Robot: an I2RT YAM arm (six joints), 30 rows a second.
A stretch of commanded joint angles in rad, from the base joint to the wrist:
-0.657, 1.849, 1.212, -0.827, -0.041, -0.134
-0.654, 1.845, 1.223, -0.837, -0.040, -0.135
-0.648, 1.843, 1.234, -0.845, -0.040, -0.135
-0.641, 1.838, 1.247, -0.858, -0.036, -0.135
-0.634, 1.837, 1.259, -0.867, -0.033, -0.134
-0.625, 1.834, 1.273, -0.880, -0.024, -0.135
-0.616, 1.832, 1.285, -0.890, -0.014, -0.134
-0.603, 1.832, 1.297, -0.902, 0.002, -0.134
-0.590, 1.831, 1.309, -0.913, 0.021, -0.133
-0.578, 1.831, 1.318, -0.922, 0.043, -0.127
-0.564, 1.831, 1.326, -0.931, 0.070, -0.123
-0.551, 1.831, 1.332, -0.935, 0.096, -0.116
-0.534, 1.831, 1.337, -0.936, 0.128, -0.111
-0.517, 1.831, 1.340, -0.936, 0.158, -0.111
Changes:
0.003, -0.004, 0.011, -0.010, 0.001, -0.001
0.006, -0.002, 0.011, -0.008, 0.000, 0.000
0.007, -0.005, 0.013, -0.013, 0.004, 0.000
0.007, -0.001, 0.012, -0.009, 0.003, 0.001
0.009, -0.003, 0.014, -0.013, 0.009, -0.001
0.009, -0.002, 0.012, -0.010, 0.010, 0.001
0.013, 0.000, 0.012, -0.012, 0.016, 0.000
0.013, -0.001, 0.012, -0.011, 0.019, 0.001
0.012, 0.000, 0.009, -0.009, 0.022, 0.006
0.014, 0.000, 0.008, -0.009, 0.027, 0.004
0.013, 0.000, 0.006, -0.004, 0.026, 0.007
0.017, 0.000, 0.005, -0.001, 0.032, 0.005
0.017, 0.000, 0.003, 0.000, 0.030, 0.000

